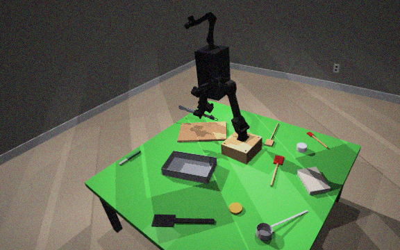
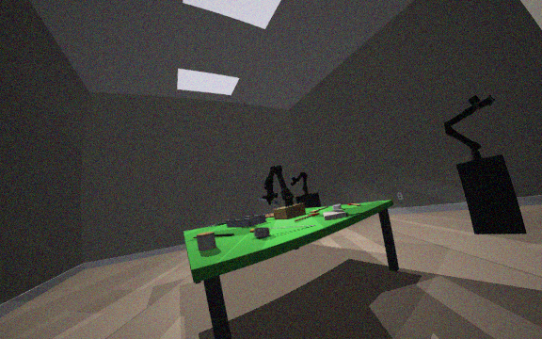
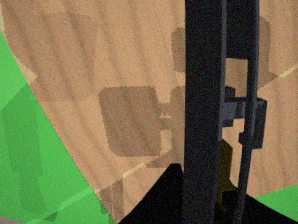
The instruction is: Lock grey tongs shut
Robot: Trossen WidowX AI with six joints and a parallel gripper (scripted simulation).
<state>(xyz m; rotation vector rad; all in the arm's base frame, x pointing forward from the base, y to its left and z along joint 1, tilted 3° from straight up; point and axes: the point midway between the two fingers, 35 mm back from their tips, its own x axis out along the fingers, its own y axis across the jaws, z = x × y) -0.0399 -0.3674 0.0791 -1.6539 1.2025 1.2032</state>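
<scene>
The wooden board is 110 mm below my gripper tip and 10 mm to the left of it. From my gripper tip the other things lie so: brown puck 600 mm to the left, 510 mm ahead, 110 mm below; red spatula 650 mm to the left, 110 mm below, 100 mm ahead; dark roasting tin 390 mm ahead, 190 mm to the left, 90 mm below.
</scene>
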